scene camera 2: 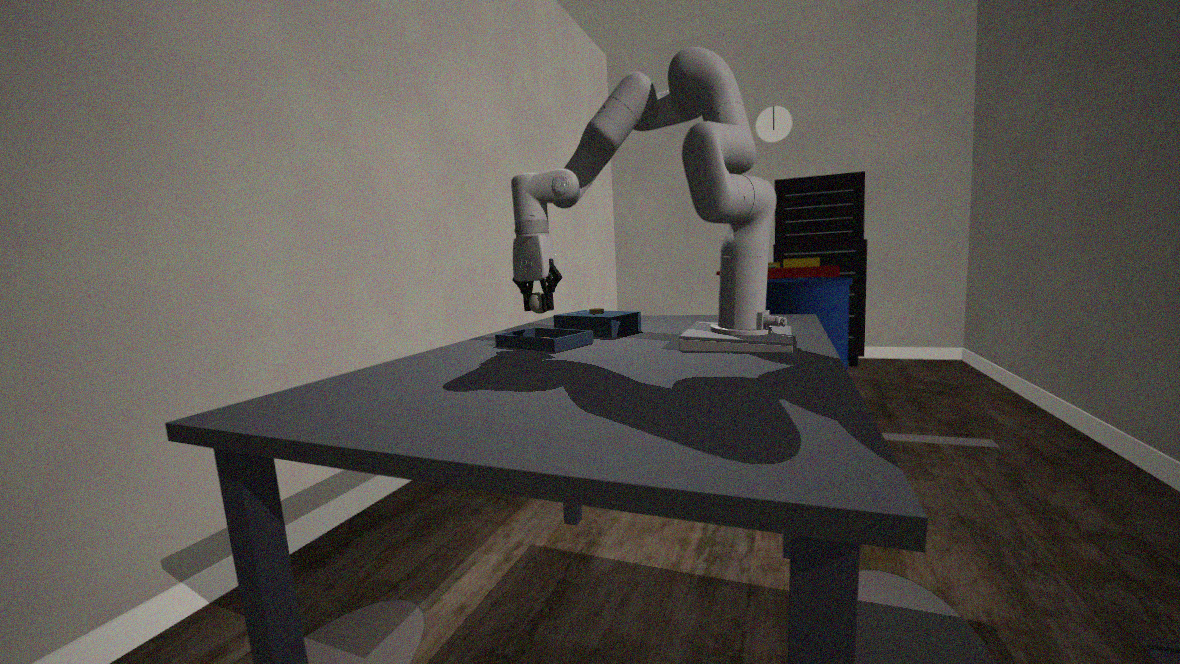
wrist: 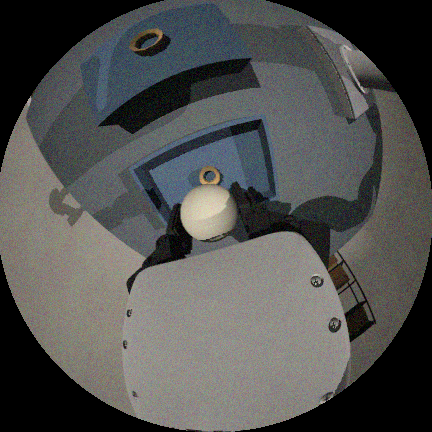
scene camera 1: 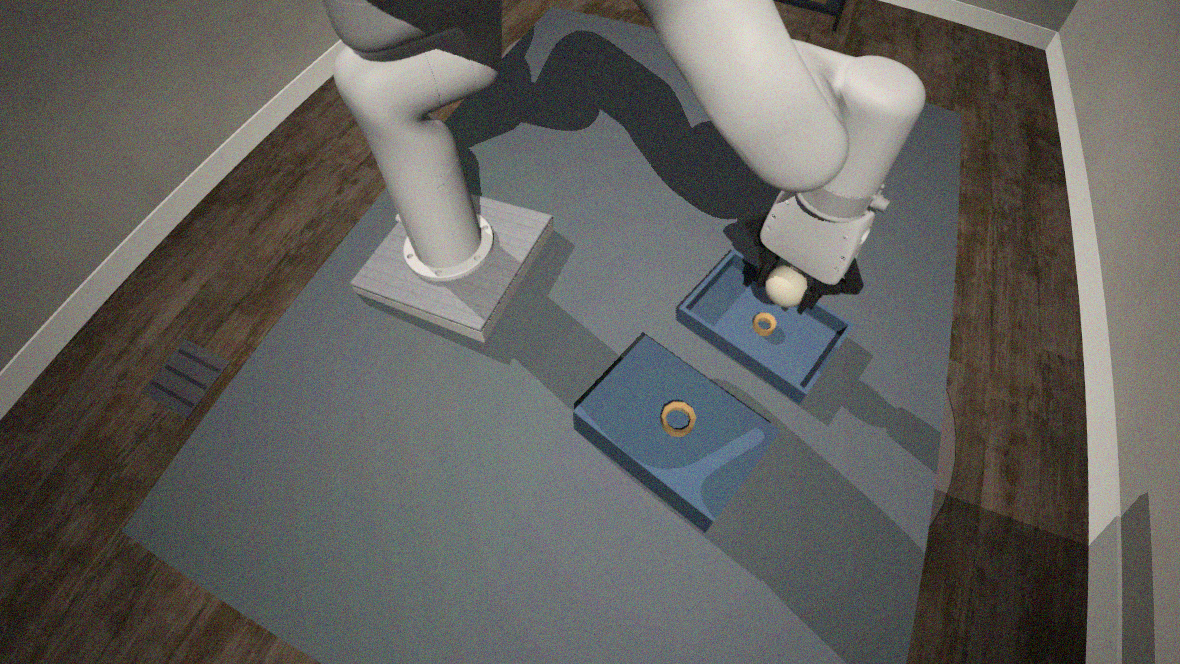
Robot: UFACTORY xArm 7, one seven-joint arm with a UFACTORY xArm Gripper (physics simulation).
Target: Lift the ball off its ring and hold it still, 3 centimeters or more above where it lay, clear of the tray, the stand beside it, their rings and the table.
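Pixels of known places: gripper, fingertip midpoint: (scene camera 2: 539, 310) (wrist: 209, 204) (scene camera 1: 783, 293); arm's base, origin of the base link: (scene camera 2: 740, 330) (scene camera 1: 449, 246).
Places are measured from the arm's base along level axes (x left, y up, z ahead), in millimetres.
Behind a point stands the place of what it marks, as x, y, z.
Note:
A cream ball (scene camera 1: 785, 285) {129, 92, 419} (scene camera 2: 537, 303) {167, 73, 408} (wrist: 208, 212) {131, 94, 414} is held between the black fingers of my gripper (scene camera 1: 789, 290) {148, 54, 419} (scene camera 2: 538, 303) {148, 54, 419} (wrist: 209, 204) {148, 54, 419}, which is shut on it. In scene camera 2, ball and fingertips hang in the air well above the blue tray (scene camera 1: 738, 362) {80, -24, 411} (scene camera 2: 544, 342) {216, -6, 354} (wrist: 270, 165) {163, -2, 326}, with a visible gap. The tray's orange ring (scene camera 1: 755, 327) {133, -15, 406} (wrist: 202, 176) {141, -13, 422} lies bare on its floor. Beside the tray is the taller blue stand (scene camera 1: 627, 388) {-53, 25, 327} (scene camera 2: 569, 323) {5, 5, 440} (wrist: 195, 40) {-25, 25, 351}. Its orange ring (scene camera 1: 666, 419) {-60, 25, 383} (scene camera 2: 596, 311) {-40, 32, 384} (wrist: 134, 45) lies on top, apart from the ball.
The grey table (scene camera 1: 396, 462) {-266, -25, 150} (scene camera 2: 371, 429) {702, -25, 231} bears the tray and the stand. The arm's base plate (scene camera 1: 379, 276) {-93, -3, -47} (scene camera 2: 701, 342) {115, -8, 43} (wrist: 345, 100) {85, -8, 94} is on the table, with the stand and tray on the same side of it. A wall stands beyond the table's edge.

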